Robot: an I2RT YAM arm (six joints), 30 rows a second.
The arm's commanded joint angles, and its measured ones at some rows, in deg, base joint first. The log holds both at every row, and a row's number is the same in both.
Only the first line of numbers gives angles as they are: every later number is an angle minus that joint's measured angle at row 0.
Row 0, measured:
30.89 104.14 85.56 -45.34 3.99 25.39
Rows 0 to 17, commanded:
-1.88 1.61 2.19 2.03 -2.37 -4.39
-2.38 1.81 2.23 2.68 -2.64 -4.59
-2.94 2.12 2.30 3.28 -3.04 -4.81
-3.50 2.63 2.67 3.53 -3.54 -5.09
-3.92 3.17 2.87 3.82 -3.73 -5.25
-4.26 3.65 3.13 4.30 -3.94 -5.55
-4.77 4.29 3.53 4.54 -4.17 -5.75
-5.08 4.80 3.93 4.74 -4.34 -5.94
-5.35 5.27 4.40 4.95 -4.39 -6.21
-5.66 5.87 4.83 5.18 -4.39 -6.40
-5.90 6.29 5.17 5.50 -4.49 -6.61
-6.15 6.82 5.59 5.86 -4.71 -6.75
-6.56 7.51 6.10 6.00 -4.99 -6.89
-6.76 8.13 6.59 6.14 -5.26 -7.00
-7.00 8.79 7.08 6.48 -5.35 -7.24
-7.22 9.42 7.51 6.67 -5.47 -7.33
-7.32 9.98 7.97 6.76 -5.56 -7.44
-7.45 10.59 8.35 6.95 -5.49 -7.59
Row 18, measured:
-6.95 9.11 6.51 5.09 -4.90 -6.36
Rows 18 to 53, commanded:
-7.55 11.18 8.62 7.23 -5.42 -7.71
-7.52 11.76 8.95 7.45 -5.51 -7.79
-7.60 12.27 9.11 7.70 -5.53 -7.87
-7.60 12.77 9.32 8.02 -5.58 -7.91
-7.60 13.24 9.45 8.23 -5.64 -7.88
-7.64 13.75 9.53 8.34 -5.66 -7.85
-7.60 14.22 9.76 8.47 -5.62 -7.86
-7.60 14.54 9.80 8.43 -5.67 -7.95
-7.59 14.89 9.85 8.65 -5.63 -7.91
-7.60 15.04 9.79 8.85 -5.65 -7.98
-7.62 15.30 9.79 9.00 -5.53 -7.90
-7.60 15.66 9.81 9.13 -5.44 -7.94
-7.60 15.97 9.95 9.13 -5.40 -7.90
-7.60 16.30 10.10 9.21 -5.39 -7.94
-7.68 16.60 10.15 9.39 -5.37 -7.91
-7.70 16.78 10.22 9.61 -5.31 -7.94
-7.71 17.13 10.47 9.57 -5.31 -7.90
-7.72 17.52 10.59 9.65 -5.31 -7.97
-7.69 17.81 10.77 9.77 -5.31 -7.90
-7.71 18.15 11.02 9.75 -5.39 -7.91
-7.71 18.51 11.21 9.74 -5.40 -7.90
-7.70 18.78 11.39 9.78 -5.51 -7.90
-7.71 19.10 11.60 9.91 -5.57 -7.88
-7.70 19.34 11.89 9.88 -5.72 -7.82
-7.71 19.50 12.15 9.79 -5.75 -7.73
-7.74 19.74 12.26 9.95 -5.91 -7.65
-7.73 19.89 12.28 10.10 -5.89 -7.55
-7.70 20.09 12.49 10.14 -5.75 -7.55
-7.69 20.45 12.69 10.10 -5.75 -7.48
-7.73 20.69 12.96 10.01 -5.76 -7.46
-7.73 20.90 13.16 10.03 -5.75 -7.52
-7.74 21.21 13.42 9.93 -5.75 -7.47
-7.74 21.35 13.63 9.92 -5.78 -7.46
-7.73 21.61 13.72 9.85 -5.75 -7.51
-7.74 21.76 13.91 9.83 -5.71 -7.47
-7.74 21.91 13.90 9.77 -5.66 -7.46
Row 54, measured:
-7.51 20.81 12.26 8.94 -5.51 -7.33
